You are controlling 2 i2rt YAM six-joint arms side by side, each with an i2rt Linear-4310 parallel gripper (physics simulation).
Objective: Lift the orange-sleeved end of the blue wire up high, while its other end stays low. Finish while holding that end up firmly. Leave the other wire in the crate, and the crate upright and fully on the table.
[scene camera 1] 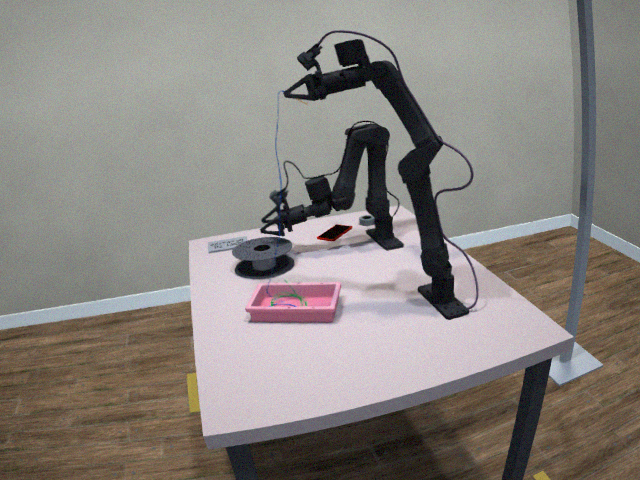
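My left gripper is high above the table at the top of the picture, shut on the blue wire near its orange-sleeved end. A thin bit of orange sleeve shows just below its fingers. The blue wire hangs from the fingertips almost straight down, passes by my right gripper and the spool, and its low part lies in the pink crate. The green wire lies curled in the crate, with a small piece rising above the back rim. The crate stands upright on the table. My right gripper is open, low above the spool.
A dark spool stands behind the crate. A grey label plate lies at the back left. A red-edged phone and a grey ring lie farther back. A grey upright post stands beyond the table's right side.
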